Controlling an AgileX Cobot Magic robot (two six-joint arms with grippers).
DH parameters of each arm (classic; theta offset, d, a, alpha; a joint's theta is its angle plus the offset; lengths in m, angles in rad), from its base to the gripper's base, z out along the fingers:
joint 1: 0 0.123 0 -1.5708
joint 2: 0.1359 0 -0.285 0
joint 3: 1.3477 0 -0.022 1.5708
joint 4: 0 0.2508 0 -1.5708
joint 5: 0 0 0.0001 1.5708
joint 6: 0 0.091 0 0
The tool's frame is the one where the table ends.
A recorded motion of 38 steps. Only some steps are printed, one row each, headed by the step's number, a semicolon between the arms.
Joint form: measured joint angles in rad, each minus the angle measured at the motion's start. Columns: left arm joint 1, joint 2, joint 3, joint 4, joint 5, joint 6; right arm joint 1, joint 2, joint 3, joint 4, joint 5, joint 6.
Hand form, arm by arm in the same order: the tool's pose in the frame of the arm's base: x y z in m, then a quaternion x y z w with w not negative. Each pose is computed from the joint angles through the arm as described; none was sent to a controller.
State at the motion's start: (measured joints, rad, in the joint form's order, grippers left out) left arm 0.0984 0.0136 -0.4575 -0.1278 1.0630 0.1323; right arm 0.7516 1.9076 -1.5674 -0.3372 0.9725 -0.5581
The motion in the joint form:
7: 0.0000 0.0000 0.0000 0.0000 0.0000 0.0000; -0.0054 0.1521 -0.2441 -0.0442 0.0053 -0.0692
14: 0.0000 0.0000 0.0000 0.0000 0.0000 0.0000; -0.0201 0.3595 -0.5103 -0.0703 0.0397 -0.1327
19: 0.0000 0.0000 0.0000 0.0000 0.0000 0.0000; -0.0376 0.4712 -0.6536 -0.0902 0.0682 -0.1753
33: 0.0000 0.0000 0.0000 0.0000 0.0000 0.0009; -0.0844 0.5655 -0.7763 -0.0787 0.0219 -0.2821
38: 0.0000 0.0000 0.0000 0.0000 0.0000 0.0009; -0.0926 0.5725 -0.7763 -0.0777 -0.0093 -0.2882
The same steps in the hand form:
7: 0.0023 -0.0100 0.2658 0.01543 0.86619 -0.00641 0.49944; 0.3544 0.2894 0.2583 -0.66203 0.69741 -0.16342 0.22053
14: 0.0023 -0.0100 0.2658 0.01543 0.86619 -0.00641 0.49944; 0.3949 0.3133 0.2357 -0.67237 0.67986 -0.18685 0.22539
19: 0.0023 -0.0100 0.2658 0.01543 0.86619 -0.00641 0.49944; 0.4168 0.3181 0.2199 -0.67711 0.67153 -0.20474 0.22057
33: 0.0023 -0.0100 0.2658 0.01582 0.86618 -0.00619 0.49945; 0.4461 0.3121 0.2072 -0.69168 0.64515 -0.21824 0.24029
38: 0.0023 -0.0100 0.2658 0.01582 0.86618 -0.00619 0.49945; 0.4506 0.3108 0.2047 -0.69150 0.64116 -0.21933 0.25026

